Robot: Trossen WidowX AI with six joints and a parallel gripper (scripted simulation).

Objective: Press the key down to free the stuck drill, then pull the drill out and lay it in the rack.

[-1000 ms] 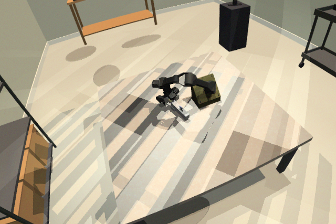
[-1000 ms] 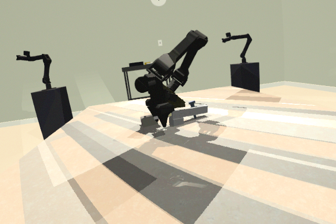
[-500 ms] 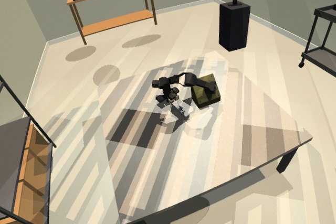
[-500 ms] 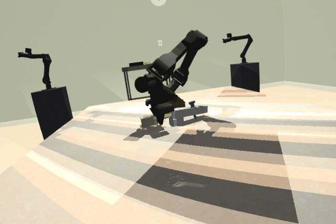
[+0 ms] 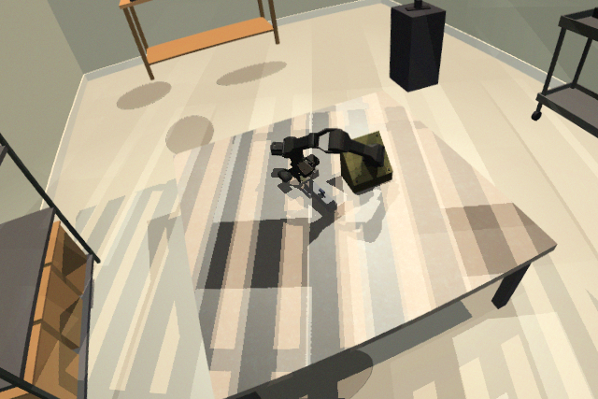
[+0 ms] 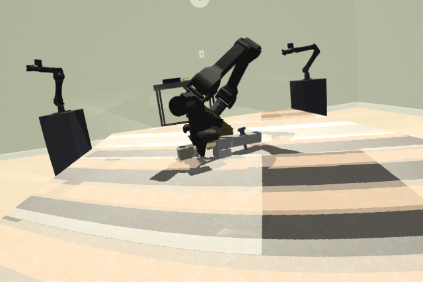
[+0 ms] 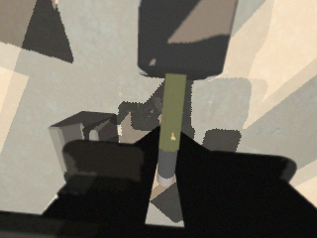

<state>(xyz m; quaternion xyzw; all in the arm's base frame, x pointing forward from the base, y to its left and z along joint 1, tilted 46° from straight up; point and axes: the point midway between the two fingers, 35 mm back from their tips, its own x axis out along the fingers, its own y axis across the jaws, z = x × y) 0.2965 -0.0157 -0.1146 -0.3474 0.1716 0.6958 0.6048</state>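
The grey rack is 70 mm behind my gripper tip and 50 mm to the right of it. Also, from my gripper tip: grey housing block 40 mm behind, 130 mm to the left, 20 mm above; then drill 10 mm behind, 40 mm to the left, 30 mm above; then dark blue t-shaped piece 50 mm behind, 160 mm to the left, 30 mm above.
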